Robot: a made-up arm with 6 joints. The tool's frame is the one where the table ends. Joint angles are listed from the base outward.
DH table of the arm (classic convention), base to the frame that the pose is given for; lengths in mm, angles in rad. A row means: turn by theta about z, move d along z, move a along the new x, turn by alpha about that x. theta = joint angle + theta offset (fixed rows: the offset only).
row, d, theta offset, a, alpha
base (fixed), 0, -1.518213, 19, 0
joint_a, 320, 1.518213, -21, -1.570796
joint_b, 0, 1.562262, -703, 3.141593
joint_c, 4, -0.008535, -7, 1.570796
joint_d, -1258, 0, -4, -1.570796
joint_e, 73, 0, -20, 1.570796
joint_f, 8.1, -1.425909, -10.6, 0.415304
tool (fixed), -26.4, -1.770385, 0, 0
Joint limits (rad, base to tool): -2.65..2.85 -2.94..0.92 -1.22..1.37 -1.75..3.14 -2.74..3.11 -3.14..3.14
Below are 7 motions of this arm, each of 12 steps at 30 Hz.
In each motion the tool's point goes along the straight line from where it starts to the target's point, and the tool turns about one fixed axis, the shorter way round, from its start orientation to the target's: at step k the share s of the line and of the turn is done. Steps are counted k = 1, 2, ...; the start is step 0. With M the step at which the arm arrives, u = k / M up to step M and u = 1 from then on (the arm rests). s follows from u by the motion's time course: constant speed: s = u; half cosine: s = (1 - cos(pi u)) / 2; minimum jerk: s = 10 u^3 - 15 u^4 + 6 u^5.
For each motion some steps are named. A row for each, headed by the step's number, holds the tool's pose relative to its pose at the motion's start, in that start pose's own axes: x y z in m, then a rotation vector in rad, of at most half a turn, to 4 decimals.
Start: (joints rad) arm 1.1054 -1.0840 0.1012 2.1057 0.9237 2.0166
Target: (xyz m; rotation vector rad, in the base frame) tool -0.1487 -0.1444 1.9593 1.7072 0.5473 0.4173
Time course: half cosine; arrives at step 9
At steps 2, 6, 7, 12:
2: 0.0078 0.0145 -0.0076 -0.0122 -0.0226 -0.0173
6: 0.0499 0.0929 -0.0490 -0.0780 -0.1450 -0.1106
7: 0.0587 0.1094 -0.0577 -0.0918 -0.1708 -0.1302
12: 0.0665 0.1239 -0.0654 -0.1040 -0.1934 -0.1475

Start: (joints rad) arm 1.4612 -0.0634 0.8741 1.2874 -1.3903 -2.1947
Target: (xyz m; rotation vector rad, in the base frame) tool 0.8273 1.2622 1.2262 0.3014 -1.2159 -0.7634
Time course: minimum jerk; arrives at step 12
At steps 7, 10, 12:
7: -0.0122 -0.5211 -0.6726 -0.3786 -0.4339 0.4865
10: -0.0180 -0.7692 -0.9928 -0.5589 -0.6405 0.7181
12: -0.0187 -0.7975 -1.0294 -0.5795 -0.6641 0.7446

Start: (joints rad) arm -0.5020 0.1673 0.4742 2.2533 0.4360 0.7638
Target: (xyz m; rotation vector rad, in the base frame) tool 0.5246 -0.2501 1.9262 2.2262 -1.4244 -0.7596
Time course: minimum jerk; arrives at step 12
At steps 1, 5, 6, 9, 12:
1: -0.0035 -0.0016 0.0021 0.0006 0.0025 0.0059
5: -0.2367 -0.1079 0.1410 0.0385 0.1718 0.4039
6: -0.3414 -0.1556 0.2034 0.0556 0.2478 0.5826
9: -0.6121 -0.2791 0.3646 0.0996 0.4443 1.0446
12: -0.6828 -0.3113 0.4067 0.1111 0.4956 1.1653

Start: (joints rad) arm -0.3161 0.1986 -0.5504 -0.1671 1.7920 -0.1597
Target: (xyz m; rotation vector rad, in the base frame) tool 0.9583 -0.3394 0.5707 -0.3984 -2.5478 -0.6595
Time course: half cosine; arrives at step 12
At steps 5, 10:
5: 0.1110 0.0719 -0.0746 -0.0583 -0.1410 0.0089
10: 0.2794 0.1810 -0.1879 -0.1467 -0.3550 0.0225

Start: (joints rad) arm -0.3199 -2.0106 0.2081 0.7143 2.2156 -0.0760
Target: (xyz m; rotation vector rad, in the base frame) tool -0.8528 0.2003 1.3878 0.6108 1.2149 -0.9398
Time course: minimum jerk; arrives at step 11
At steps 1, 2, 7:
1: 0.0005 0.0031 0.0035 -0.0009 0.0029 -0.0023
2: 0.0032 0.0211 0.0242 -0.0064 0.0200 -0.0156
7: 0.0524 0.3498 0.4010 -0.1055 0.3303 -0.2589

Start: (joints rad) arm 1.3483 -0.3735 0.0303 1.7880 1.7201 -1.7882
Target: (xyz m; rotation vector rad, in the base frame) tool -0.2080 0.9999 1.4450 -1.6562 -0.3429 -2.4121
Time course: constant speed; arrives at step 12
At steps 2, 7, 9, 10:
2: 0.0289 -0.0170 -0.0620 0.0919 -0.0515 0.0097
7: 0.1011 -0.0595 -0.2171 0.3218 -0.1803 0.0339
9: 0.1300 -0.0765 -0.2791 0.4137 -0.2319 0.0436
10: 0.1444 -0.0850 -0.3101 0.4597 -0.2576 0.0485

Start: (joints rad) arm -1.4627 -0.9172 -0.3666 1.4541 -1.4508 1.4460
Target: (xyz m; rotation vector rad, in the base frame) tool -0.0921 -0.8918 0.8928 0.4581 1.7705 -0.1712
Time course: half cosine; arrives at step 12
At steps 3, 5, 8, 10, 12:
3: 0.1050 0.0213 0.0077 0.0623 0.0105 0.1480
5: 0.2657 0.0538 0.0195 0.1576 0.0267 0.3744
8: 0.5378 0.1089 0.0395 0.3190 0.0540 0.7578
10: 0.6690 0.1355 0.0492 0.3968 0.0672 0.9427
12: 0.7171 0.1453 0.0527 0.4253 0.0720 1.0104

